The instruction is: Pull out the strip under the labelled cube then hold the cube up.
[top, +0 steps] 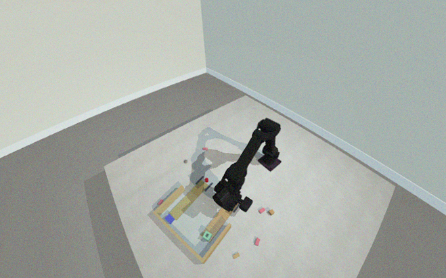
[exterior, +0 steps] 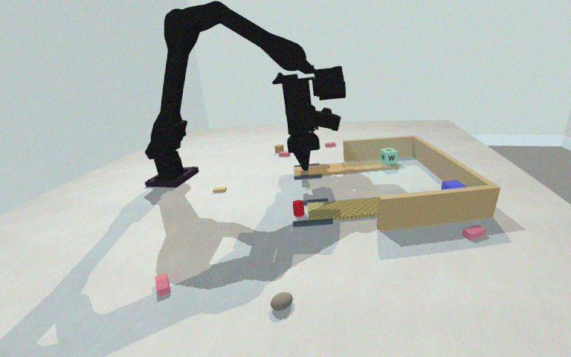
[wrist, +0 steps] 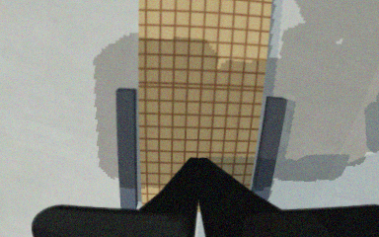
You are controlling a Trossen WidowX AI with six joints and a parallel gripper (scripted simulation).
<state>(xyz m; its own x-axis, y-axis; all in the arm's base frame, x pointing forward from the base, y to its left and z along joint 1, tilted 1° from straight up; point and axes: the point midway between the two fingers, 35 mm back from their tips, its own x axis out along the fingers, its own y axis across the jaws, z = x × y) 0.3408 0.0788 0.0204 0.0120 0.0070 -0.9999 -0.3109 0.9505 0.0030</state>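
Right now the labelled cube is 190 mm ahead of my gripper tip, 70 mm to the left of it and 20 mm above it. Round my gripper tip: red cylinder: 190 mm to the right, 40 mm ahead, 10 mm above; then grey pebble: 380 mm to the right, 80 mm ahead; then tan block: 160 mm to the left, 120 mm behind.
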